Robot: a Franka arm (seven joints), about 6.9 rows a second.
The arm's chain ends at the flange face. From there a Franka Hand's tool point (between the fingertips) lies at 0.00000 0.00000 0.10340 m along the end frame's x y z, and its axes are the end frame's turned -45 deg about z.
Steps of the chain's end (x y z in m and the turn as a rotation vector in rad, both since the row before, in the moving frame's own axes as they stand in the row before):
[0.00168 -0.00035 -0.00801 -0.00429 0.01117 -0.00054]
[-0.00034 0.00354 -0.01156 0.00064 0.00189 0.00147]
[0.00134 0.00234 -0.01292 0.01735 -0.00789 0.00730]
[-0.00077 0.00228 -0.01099 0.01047 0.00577 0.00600]
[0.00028 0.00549 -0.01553 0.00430 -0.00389 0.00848]
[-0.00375 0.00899 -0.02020 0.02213 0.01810 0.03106]
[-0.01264 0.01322 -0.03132 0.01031 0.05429 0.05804]
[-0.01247 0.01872 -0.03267 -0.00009 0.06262 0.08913]
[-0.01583 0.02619 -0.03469 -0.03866 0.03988 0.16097]
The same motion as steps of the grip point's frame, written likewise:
[0.00194 0.00207 -0.00802 -0.01093 0.00486 -0.00054]
[-0.00256 0.00235 -0.01156 -0.00088 0.00179 0.00147]
[-0.00001 0.00076 -0.01294 0.01785 0.00669 0.00730]
[-0.00097 0.00073 -0.01100 0.00332 0.01148 0.00600]
[-0.00365 0.00348 -0.01553 0.00579 0.00029 0.00848]
[-0.00606 0.00346 -0.02024 0.00285 0.02845 0.03106]
[-0.01366 0.00376 -0.03148 -0.03110 0.04568 0.05804]
[-0.01770 0.00920 -0.03287 -0.04434 0.04422 0.08913]
[-0.03008 0.01305 -0.03485 -0.05554 0.00086 0.16097]

